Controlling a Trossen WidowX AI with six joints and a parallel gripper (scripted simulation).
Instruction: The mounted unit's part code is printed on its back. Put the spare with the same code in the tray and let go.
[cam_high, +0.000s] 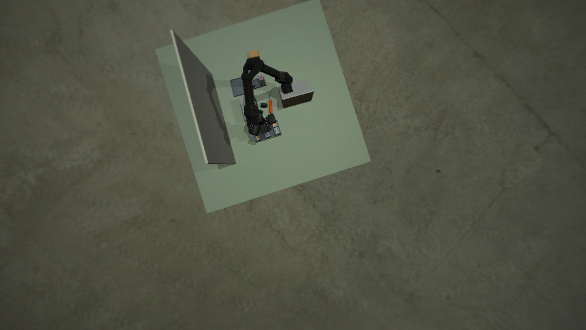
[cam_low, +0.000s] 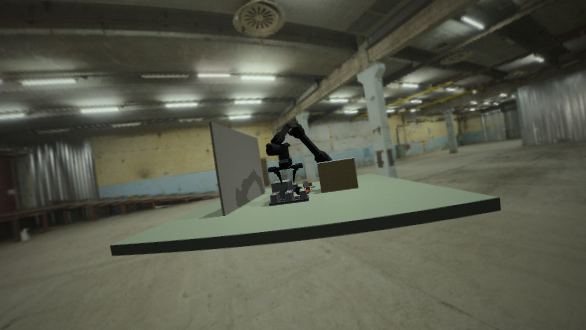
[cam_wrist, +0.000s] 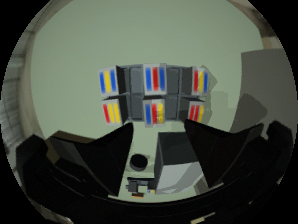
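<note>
Now: the grey mounted unit 140 mm to the right of my gripper tip, 60 mm ahead of it and 40 mm below it. Also, from my gripper tip: tall grey panel (280 mm ahead, 160 mm to the right, 130 mm above).
</note>
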